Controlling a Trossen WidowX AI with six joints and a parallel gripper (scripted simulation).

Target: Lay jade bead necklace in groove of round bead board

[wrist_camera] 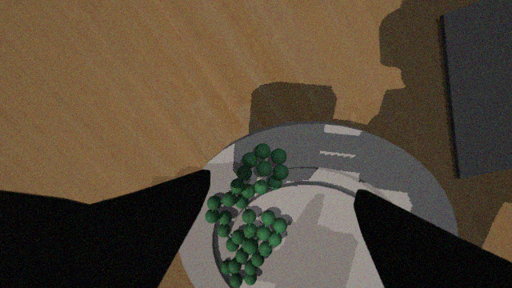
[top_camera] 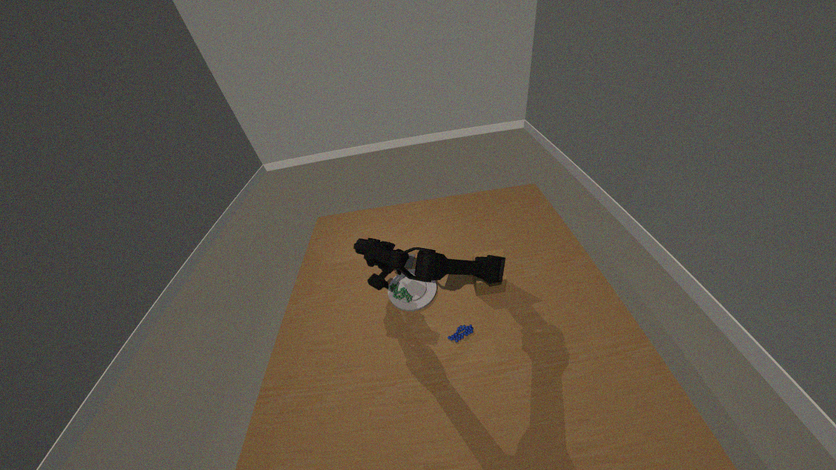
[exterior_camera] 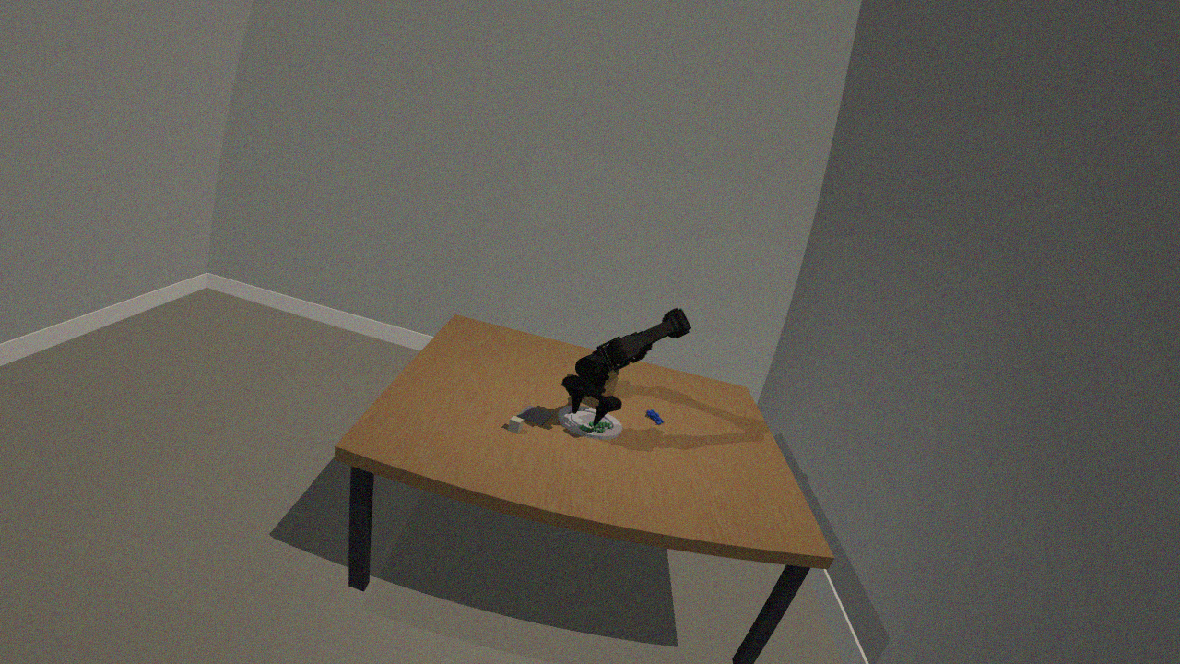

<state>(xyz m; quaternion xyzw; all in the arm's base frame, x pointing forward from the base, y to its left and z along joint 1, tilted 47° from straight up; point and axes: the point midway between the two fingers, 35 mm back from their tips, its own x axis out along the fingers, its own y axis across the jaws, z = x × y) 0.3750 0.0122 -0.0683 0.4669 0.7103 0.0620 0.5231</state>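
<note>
Now: gripper tip 7 cm past the round bead board, 3 cm above it and 2 cm to the right of it. Also, from my gripper tip: pale block 18 cm to the right, 11 cm ahead, 2 cm below; flat grey plate 14 cm to the right, 4 cm below, 3 cm behind.
</note>
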